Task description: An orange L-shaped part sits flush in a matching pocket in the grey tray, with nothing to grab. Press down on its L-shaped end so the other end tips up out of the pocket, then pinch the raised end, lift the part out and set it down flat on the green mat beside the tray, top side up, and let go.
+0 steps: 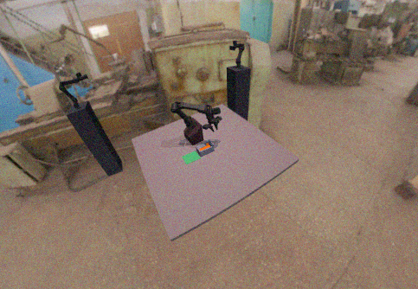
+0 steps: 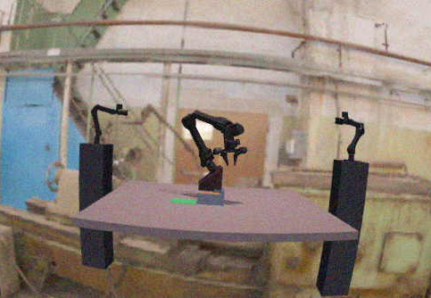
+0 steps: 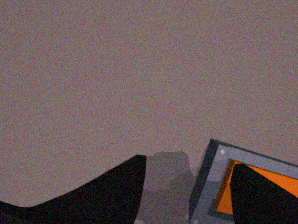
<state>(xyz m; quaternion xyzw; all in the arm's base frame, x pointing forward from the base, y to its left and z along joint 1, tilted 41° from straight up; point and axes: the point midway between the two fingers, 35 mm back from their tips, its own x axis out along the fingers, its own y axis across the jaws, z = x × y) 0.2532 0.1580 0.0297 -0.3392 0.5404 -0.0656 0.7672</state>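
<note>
The orange L-shaped part is 18 cm below my gripper tip, 10 cm to the right of it and 3 cm behind it. Also, from my gripper tip: green mat (26 cm to the right, 24 cm below, 3 cm behind).
</note>
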